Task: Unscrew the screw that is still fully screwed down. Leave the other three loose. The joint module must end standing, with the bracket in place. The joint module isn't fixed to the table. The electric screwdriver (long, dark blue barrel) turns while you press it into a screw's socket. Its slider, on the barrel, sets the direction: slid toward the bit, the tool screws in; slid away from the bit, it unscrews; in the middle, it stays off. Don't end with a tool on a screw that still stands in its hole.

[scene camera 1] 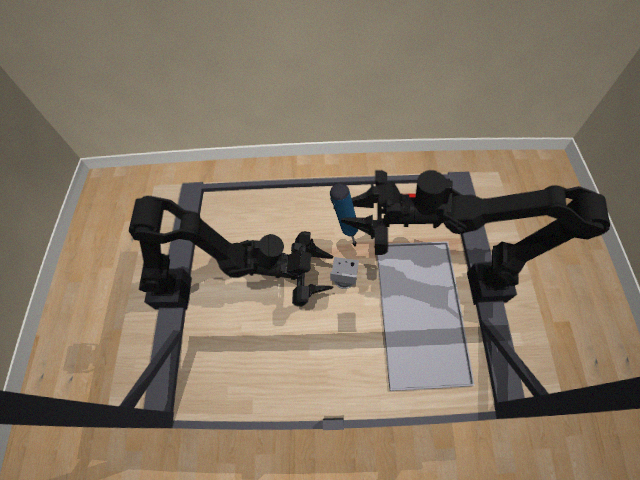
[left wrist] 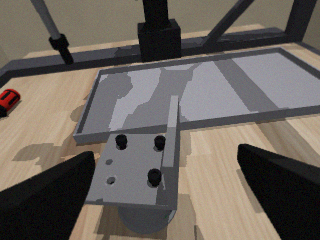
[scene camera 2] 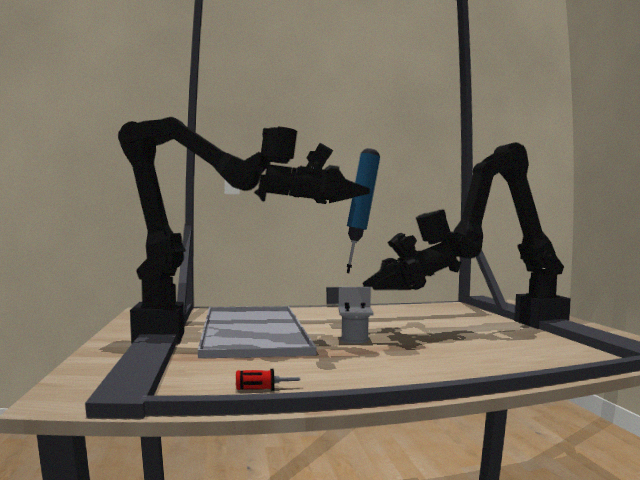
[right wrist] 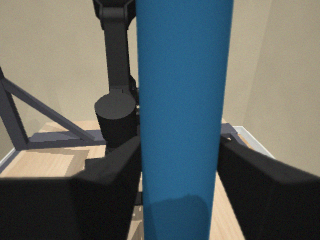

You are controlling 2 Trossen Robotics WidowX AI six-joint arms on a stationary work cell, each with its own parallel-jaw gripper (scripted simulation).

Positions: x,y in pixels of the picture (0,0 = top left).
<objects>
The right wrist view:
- my right gripper: 177,143
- blue electric screwdriver: 182,59
</objects>
